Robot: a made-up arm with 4 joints.
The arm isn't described. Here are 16 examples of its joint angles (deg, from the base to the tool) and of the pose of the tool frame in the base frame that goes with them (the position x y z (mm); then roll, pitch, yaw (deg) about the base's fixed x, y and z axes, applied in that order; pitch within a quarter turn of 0, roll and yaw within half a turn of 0).
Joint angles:
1: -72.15 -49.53 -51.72 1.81
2: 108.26 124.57 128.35 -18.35
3: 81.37 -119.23 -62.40 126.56
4: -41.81 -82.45 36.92 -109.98
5: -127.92 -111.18 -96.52 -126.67
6: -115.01 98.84 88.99 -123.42
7: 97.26 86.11 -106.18 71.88
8: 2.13 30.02 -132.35 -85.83
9: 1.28 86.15 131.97 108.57
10: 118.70 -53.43 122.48 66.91
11: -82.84 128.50 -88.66 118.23
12: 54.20 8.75 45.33 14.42
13: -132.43 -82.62 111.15 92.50
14: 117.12 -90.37 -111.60 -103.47
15: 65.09 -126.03 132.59 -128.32
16: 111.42 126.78 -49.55 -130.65
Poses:
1: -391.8 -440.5 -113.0 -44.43 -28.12 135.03
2: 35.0 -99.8 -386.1 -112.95 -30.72 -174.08
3: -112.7 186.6 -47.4 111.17 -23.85 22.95
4: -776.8 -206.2 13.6 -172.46 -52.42 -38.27
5: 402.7 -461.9 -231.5 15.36 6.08 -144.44
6: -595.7 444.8 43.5 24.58 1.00 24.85
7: -52.2 -51.8 210.6 14.07 -16.14 -6.13
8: 185.1 -145.8 724.9 108.95 -19.70 126.15
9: 143.9 364.6 142.4 166.60 -41.85 -94.74
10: 248.1 -103.3 227.0 -18.24 25.55 130.53
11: 48.3 102.5 -54.0 10.28 1.05 173.67
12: 446.6 290.0 295.6 -20.67 6.14 -99.87
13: -164.8 -336.3 66.0 -10.41 20.97 39.59
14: 252.4 651.4 -60.6 13.07 21.60 -27.27
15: 12.3 658.6 -252.4 -97.03 33.18 -126.69
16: -218.8 -605.9 -126.1 -94.86 31.31 5.62
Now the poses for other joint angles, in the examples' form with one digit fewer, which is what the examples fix.
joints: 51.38 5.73 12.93 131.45
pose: -163 263 380 -132.7 5.6 -64.4
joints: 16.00 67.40 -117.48 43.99
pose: -24 -108 317 20.9 -25.2 85.3
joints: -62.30 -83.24 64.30 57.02
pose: -404 86 73 25.5 -25.5 -24.5
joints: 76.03 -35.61 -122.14 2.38
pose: -292 352 132 -33.6 18.0 41.0
